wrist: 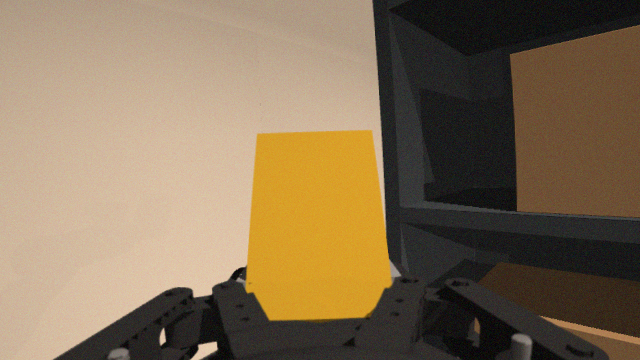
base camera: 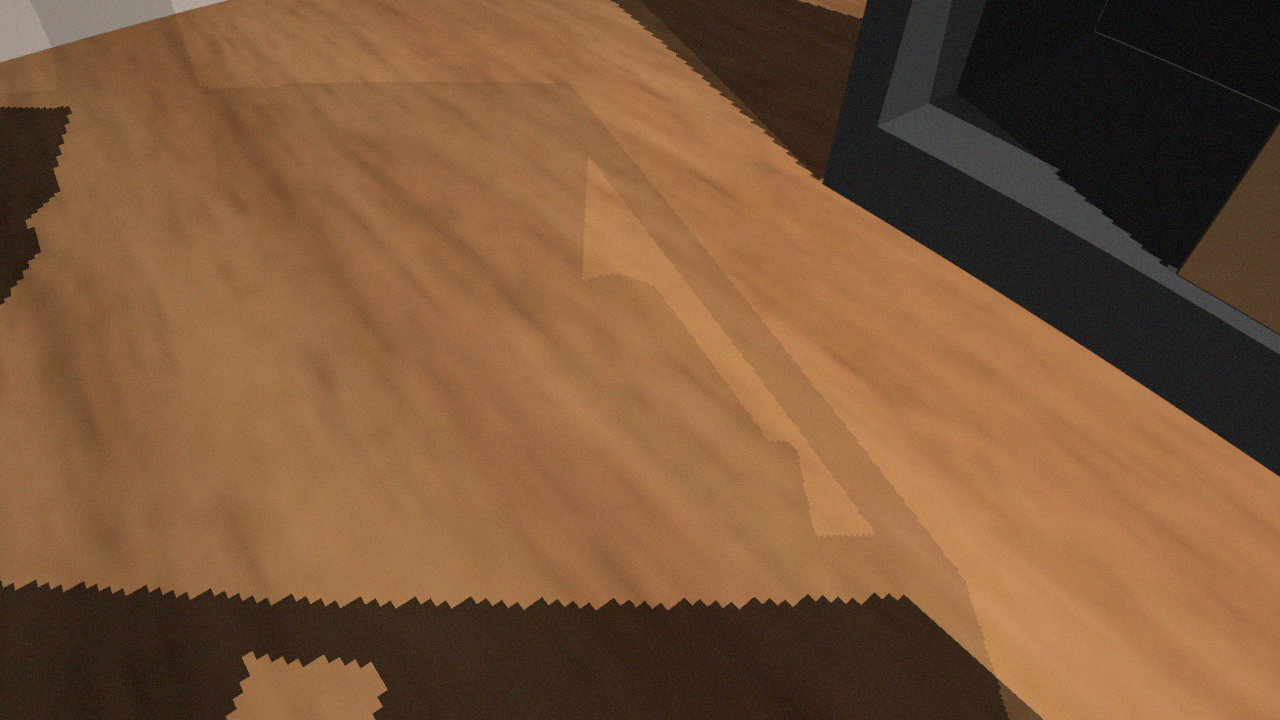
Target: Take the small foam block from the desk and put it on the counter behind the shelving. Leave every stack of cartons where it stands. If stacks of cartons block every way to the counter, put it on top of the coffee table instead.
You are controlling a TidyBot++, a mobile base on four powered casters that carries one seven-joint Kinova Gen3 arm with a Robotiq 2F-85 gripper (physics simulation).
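Frame: origin at the arm's base, x ahead, y left, z up, level; millimetres.
Where they show: gripper, fingertip midpoint: (wrist: 318, 274).
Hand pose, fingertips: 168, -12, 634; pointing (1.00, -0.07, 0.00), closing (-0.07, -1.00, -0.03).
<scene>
After its pixels a point has its place, as x, y, z.
The yellow foam block (wrist: 317, 215) @(144, -11, 670) is upright between the fingers in the wrist view, in the middle of the picture. My gripper (wrist: 318, 274) @(168, -12, 634) is shut on it, one finger at each side; the fingertips are partly hidden by the block. The dark shelving (base camera: 1029, 286) @(500, -326, -377) (wrist: 391, 150) @(642, -213, 716) stands at the right in both views. The counter, the desk and the coffee table do not show in either view.
A brown carton (wrist: 575, 130) @(398, -431, 725) stands on a shelf at the right, and another box (wrist: 560, 295) @(505, -514, 407) shows on the level below. In the base view a brown box (base camera: 1239, 241) @(434, -403, -278) sits in the shelving. A pale wall (wrist: 125, 150) @(1089, 594, 788) is at the left. Shadows lie on the wooden floor (base camera: 402, 358) @(435, 134, -396).
</scene>
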